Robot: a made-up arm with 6 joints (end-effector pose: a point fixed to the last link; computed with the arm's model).
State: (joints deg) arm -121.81 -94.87 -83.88 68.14 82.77 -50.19
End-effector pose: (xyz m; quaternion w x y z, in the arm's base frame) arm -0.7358 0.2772 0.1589 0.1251 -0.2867 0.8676 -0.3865
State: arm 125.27 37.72 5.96 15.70 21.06 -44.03
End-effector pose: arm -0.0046 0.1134 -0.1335 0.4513 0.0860 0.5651 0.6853
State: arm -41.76 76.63 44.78 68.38 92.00 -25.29
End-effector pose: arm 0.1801 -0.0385 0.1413 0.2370 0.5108 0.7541 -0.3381
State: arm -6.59 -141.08 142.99 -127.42 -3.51 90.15
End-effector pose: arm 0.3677 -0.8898 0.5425 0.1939 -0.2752 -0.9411 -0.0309
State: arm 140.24 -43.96 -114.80 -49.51 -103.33 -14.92
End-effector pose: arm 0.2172 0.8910 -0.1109 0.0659 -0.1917 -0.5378 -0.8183
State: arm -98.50 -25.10 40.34 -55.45 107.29 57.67
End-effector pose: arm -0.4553 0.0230 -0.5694 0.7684 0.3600 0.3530 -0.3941
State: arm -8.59 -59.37 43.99 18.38 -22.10 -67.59
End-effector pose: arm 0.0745 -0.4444 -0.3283 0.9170 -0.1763 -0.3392 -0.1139
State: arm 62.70 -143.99 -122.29 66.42 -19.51 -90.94
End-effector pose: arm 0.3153 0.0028 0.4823 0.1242 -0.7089 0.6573 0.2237
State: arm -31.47 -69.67 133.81 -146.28 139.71 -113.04
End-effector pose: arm 0.0504 -0.8846 -0.0902 0.6907 0.7194 0.0727 0.0029
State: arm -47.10 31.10 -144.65 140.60 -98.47 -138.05
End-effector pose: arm -0.0203 -0.6962 -0.5448 0.2095 -0.5750 0.1936 0.7668
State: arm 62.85 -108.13 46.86 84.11 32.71 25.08
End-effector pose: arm 0.7619 -0.1799 -0.0844 0.1321 -0.6418 -0.3541 -0.6673
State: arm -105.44 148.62 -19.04 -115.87 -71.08 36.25
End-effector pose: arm -0.0270 -0.0034 0.5635 0.3341 -0.8377 0.4036 -0.1541
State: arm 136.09 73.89 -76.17 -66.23 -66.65 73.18
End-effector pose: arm -0.3053 0.1056 -0.3461 0.2940 0.4372 0.5221 0.6707
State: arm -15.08 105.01 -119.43 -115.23 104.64 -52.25
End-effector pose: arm 0.2498 0.0714 0.0238 0.1335 -0.3797 0.3685 0.8380
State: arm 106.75 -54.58 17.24 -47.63 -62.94 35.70
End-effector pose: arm 0.7107 0.2109 -0.2453 0.6137 0.2578 -0.6088 0.4316
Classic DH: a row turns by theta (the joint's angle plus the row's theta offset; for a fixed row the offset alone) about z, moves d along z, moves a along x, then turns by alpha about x. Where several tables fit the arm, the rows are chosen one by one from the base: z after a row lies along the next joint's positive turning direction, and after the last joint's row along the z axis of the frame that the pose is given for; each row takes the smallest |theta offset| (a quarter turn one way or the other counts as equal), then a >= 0, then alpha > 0; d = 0 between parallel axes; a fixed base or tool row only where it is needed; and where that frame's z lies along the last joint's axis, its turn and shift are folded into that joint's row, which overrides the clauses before.
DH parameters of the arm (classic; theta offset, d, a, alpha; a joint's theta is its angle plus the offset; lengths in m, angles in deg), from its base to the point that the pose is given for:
joint 1: -90 0.041 0.36 -90
joint 2: 0 0.244 -0.035 -90
joint 3: 0 0.455 -0.073 -90
joint 4: 90 0.243 0.057 -90
joint 5: 0 -0.133 0.114 90
joint 6: 90 -0.053 0.063 90
tool (fixed): -90 -0.081 0 0

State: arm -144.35 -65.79 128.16 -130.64 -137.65 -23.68
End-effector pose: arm -0.8294 0.3017 -0.3988 0.2520 0.6363 0.2647 -0.6794
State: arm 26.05 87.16 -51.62 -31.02 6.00 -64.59
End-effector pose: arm 0.1815 0.0272 -0.1092 0.1044 -0.8479 -0.2722 -0.4427
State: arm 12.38 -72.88 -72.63 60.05 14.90 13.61
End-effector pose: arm 0.2625 -0.6840 0.0527 0.1576 -0.8403 -0.0421 0.5171
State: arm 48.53 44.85 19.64 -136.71 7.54 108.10
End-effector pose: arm -0.1470 0.2974 -0.2913 0.7824 0.5462 0.2145 0.2088
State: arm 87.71 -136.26 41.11 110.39 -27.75 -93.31
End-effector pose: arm 1.0383 0.2014 0.0747 0.2773 -0.6378 -0.7139 0.0813
